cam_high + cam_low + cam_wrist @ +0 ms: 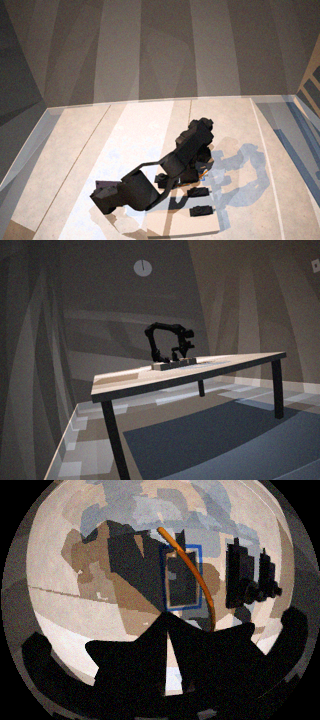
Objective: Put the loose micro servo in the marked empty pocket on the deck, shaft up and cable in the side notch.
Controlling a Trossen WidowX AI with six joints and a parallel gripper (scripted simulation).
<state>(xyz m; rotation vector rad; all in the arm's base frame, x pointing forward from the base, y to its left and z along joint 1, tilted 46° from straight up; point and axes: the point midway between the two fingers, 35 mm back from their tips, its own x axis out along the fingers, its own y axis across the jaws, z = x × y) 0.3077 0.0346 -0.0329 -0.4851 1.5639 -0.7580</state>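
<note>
The robot deck is 8 cm behind my gripper tip, 9 cm to the right of it and 3 cm below it.
</note>
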